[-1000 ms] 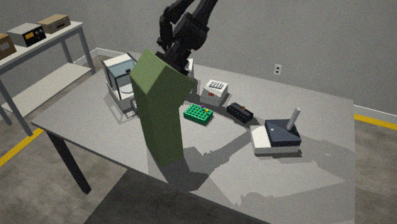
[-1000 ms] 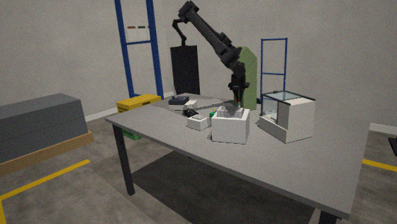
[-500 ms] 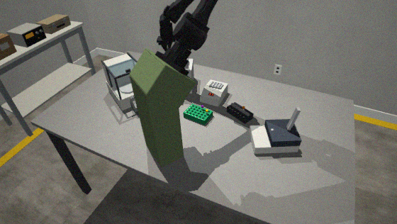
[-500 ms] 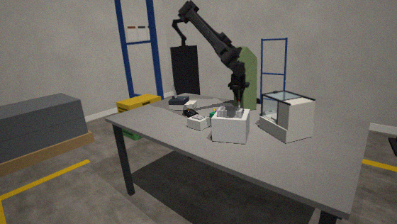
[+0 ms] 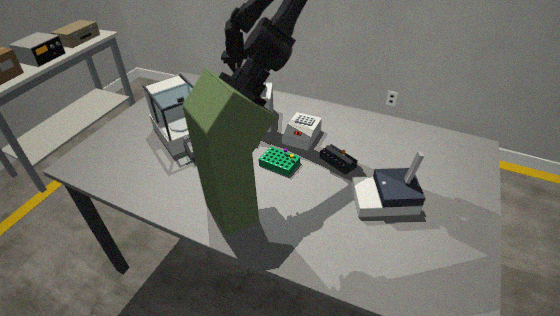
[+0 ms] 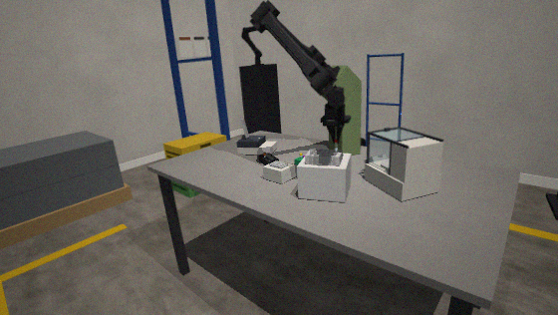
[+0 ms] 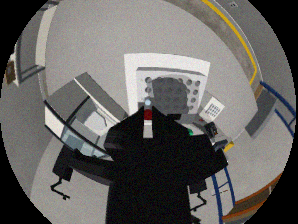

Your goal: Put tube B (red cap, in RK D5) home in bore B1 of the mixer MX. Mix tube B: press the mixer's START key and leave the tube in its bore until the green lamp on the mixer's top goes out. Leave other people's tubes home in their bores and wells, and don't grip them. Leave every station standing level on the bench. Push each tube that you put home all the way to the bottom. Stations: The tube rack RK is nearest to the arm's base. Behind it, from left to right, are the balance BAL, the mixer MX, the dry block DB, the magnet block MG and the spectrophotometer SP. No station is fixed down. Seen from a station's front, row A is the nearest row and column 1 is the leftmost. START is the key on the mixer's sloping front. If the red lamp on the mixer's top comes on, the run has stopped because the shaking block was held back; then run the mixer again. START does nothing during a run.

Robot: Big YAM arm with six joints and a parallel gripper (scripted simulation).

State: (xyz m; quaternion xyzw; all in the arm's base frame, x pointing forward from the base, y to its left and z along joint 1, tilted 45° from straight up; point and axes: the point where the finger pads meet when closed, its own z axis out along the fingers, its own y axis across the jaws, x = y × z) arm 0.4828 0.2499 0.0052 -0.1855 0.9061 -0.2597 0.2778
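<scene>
Right now the tube B is 20 mm below my hand. The rest, counted from my hand: green start key 160 mm behind, 140 mm below, 80 mm to the right; dry block DB 290 mm to the right, 180 mm below, 70 mm behind; grey shaking block 60 mm below, 40 mm to the right, 20 mm ahead.
</scene>
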